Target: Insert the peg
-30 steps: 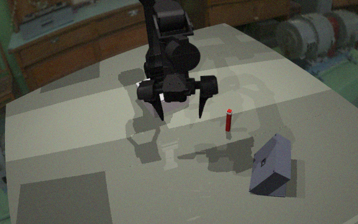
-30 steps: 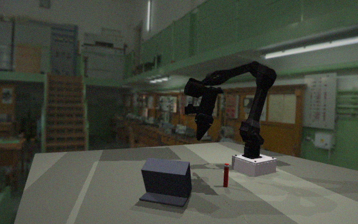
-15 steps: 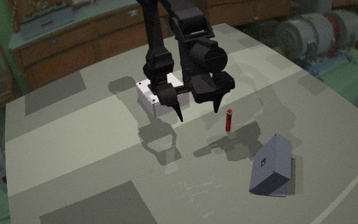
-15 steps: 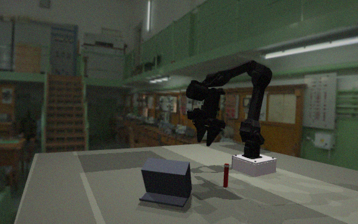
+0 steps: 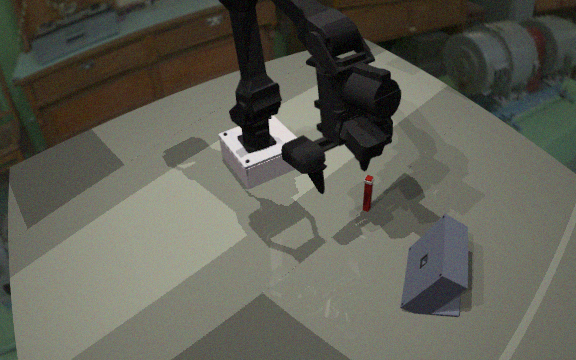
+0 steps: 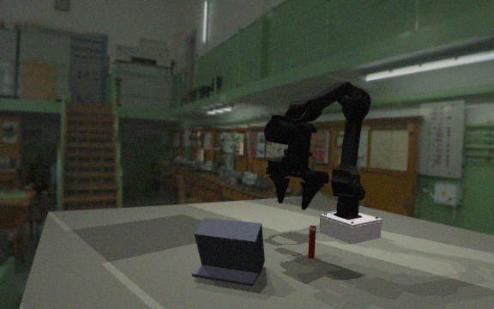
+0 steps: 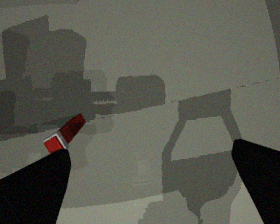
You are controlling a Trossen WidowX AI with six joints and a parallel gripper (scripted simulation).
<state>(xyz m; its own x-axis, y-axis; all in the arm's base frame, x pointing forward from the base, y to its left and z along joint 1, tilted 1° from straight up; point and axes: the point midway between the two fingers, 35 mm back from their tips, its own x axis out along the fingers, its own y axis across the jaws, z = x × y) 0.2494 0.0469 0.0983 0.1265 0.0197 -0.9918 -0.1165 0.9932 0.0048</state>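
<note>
Right now my gripper tip is 70 mm to the right of the red square peg, 60 mm above it and 20 mm past it. From my gripper tip the other things lie so: sloped dark grey-blue panel 200 mm ahead, 70 mm below, 60 mm to the left; thin base plate 220 mm ahead, 120 mm below, 80 mm to the left.
</note>
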